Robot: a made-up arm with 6 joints.
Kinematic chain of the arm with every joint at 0, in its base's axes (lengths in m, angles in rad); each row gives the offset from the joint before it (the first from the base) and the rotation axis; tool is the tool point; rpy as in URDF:
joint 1: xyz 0 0 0.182 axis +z
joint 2: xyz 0 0 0 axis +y
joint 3: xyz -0.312 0 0.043 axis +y
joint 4: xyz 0.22 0 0.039 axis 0.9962 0 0.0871
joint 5: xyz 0 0 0 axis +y
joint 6: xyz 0.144 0 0.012 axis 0.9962 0 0.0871
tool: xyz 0 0 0 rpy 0 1.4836 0
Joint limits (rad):
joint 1: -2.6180..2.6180
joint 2: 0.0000..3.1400
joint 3: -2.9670..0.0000
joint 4: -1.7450..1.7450
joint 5: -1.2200..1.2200
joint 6: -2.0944..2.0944
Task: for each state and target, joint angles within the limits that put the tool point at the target. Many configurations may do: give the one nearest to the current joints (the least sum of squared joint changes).
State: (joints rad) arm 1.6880 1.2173 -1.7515 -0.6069 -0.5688 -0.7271
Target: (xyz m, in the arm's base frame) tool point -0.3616 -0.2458 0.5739
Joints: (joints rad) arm 0.8205 0.2369 -1.8248 -0.8570 -1.0954 -0.7271
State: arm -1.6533 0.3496 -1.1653 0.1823 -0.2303 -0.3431
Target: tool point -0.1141 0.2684 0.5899
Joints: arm -1.2086 0.0011 -1.2497 0.2509 -0.3329 -0.3431
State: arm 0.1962 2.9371 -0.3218 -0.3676 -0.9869 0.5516
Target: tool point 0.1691 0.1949 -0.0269
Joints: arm 0.5849 2.6852 -0.4303 -0.5547 -1.1439 0.5516
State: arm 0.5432 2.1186 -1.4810 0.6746 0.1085 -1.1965
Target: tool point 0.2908 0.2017 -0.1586
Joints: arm 0.5770 2.9303 -1.3628 0.6729 0.1119 -1.1965
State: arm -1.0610 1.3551 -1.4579 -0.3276 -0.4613 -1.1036
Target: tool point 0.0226 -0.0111 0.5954
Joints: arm -1.0455 0.4669 -0.9081 -0.3241 -0.3129 -1.1036
